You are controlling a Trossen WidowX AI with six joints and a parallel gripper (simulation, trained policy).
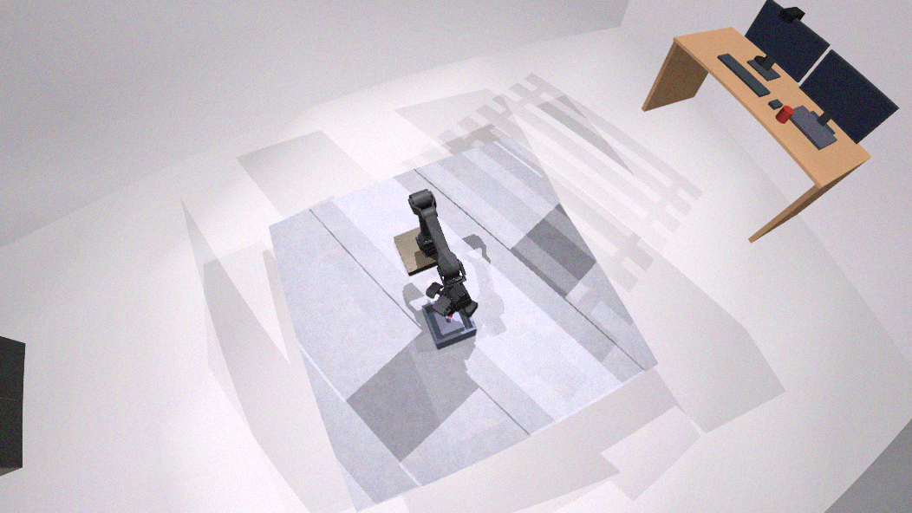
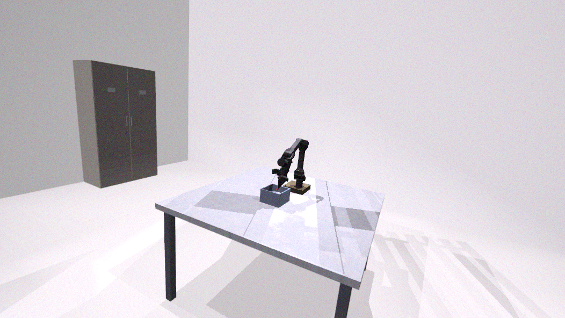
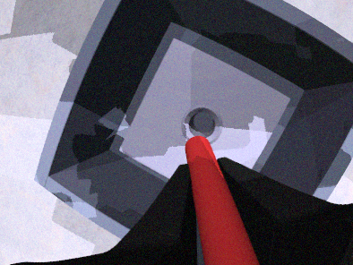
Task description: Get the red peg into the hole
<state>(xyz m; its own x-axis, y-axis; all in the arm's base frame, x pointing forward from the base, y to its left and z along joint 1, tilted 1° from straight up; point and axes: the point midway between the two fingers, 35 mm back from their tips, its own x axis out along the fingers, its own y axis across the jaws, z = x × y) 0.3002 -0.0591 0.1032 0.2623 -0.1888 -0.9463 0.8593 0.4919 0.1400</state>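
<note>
My gripper tip is now 2 cm below the red peg. Round my gripper tip: grey box (8 cm below, 1 cm to the right, 1 cm ahead); then pale plate (6 cm below, 1 cm to the right, 1 cm ahead).
</note>
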